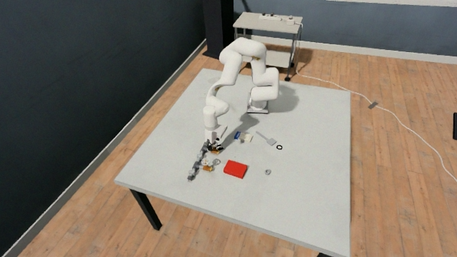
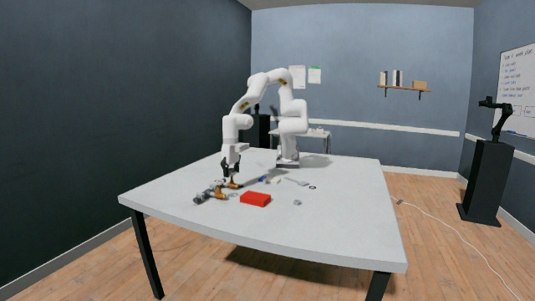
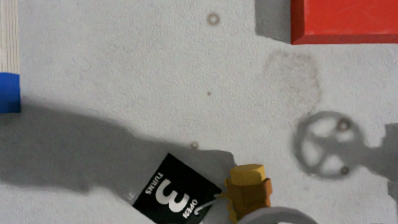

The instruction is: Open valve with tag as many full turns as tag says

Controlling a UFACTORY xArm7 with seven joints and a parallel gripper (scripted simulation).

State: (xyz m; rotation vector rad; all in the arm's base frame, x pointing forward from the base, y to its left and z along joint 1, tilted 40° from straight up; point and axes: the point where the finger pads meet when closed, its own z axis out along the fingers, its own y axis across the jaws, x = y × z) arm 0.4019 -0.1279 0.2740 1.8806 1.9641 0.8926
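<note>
Now: the black tag 90 mm below my hand, 40 mm behind it and 10 mm to the right of it. The rest, counted from my hand: red block (180 mm to the left, 70 mm below, 40 mm ahead); grey nut (350 mm to the left, 80 mm below, 40 mm behind); blue box (210 mm behind, 90 mm to the left, 80 mm below).
</note>
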